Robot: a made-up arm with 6 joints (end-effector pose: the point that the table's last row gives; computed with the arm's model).
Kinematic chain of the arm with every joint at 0, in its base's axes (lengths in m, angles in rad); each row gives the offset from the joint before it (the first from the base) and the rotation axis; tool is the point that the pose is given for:
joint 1: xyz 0 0 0.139 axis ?
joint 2: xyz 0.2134 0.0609 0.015 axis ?
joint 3: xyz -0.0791 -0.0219 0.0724 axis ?
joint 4: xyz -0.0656 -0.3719 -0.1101 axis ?
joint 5: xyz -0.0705 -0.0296 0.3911 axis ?
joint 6: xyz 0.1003 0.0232 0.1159 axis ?
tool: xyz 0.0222 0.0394 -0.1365
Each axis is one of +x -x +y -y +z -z.
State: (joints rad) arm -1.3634 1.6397 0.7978 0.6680 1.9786 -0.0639
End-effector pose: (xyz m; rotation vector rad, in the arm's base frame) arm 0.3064 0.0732 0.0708 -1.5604 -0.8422 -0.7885
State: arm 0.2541 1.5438 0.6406 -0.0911 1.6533 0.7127
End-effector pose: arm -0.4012 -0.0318 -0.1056 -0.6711 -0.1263 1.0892
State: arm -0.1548 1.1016 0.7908 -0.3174 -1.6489 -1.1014
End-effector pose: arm -0.5427 -0.2433 0.1100 0.0507 -0.2351 -2.0315
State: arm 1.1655 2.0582 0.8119 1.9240 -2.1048 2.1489
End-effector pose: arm 0.1590 0.1241 -0.3286 -1.1722 -1.9964 1.5143
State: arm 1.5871 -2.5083 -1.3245 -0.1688 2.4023 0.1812
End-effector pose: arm 0.4641 -0.3244 -0.1999 1.3526 1.2073 -1.4651
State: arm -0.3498 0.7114 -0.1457 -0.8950 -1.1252 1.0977
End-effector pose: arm 0.1077 -0.7624 0.2573 2.3637 -0.5690 -0.2197
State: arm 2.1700 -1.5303 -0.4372 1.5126 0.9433 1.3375
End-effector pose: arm 0.1730 0.2799 -0.1187 -0.2805 -1.6616 0.3554
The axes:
joint 1: +y
joint 2: -y
joint 3: -x
joint 4: -x
joint 5: +z
joint 6: +x

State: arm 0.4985 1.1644 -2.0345 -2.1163 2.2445 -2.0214
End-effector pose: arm 0.4148 0.6792 -0.5544 1.8415 -0.3272 -2.0498
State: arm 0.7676 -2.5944 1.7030 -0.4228 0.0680 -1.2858
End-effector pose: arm 0.0970 0.3579 -0.6924 -0.4288 -0.8687 -2.9230
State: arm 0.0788 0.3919 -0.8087 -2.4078 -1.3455 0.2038
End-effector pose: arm 0.3162 0.0191 -0.5058 -2.4073 -1.9699 -0.2532
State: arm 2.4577 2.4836 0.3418 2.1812 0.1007 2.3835
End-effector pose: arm -0.2461 -0.0387 -0.4735 -0.1383 0.0382 -0.0796
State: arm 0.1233 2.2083 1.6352 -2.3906 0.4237 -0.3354
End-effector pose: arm -0.3769 -0.2719 -0.3322 -0.1336 -2.2410 0.6784
